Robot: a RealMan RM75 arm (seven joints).
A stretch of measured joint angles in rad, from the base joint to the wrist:
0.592, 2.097, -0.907, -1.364, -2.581, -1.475, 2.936
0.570, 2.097, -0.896, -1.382, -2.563, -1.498, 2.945
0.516, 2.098, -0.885, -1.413, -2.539, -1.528, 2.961
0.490, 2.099, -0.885, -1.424, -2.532, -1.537, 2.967
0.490, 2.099, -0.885, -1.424, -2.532, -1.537, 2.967
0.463, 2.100, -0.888, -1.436, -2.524, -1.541, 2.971
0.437, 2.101, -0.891, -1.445, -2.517, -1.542, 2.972
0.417, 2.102, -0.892, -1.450, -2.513, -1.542, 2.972
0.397, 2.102, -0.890, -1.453, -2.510, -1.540, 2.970
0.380, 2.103, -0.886, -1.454, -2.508, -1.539, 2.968
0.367, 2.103, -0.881, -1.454, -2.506, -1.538, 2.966
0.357, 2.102, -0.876, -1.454, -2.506, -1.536, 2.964
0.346, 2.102, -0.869, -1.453, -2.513, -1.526, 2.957
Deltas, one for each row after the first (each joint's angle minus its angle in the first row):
-0.022, 0.000, 0.011, -0.018, 0.018, -0.023, 0.009
-0.076, 0.001, 0.022, -0.049, 0.042, -0.053, 0.025
-0.102, 0.002, 0.022, -0.060, 0.049, -0.062, 0.031
-0.102, 0.002, 0.022, -0.060, 0.049, -0.062, 0.031
-0.129, 0.003, 0.019, -0.072, 0.057, -0.066, 0.035
-0.155, 0.004, 0.016, -0.081, 0.064, -0.067, 0.036
-0.175, 0.005, 0.015, -0.086, 0.068, -0.067, 0.036
-0.195, 0.005, 0.017, -0.089, 0.071, -0.065, 0.034
-0.212, 0.006, 0.021, -0.090, 0.073, -0.064, 0.032
-0.225, 0.006, 0.026, -0.090, 0.075, -0.063, 0.030
-0.235, 0.005, 0.031, -0.090, 0.075, -0.061, 0.028
-0.246, 0.005, 0.038, -0.089, 0.068, -0.051, 0.021

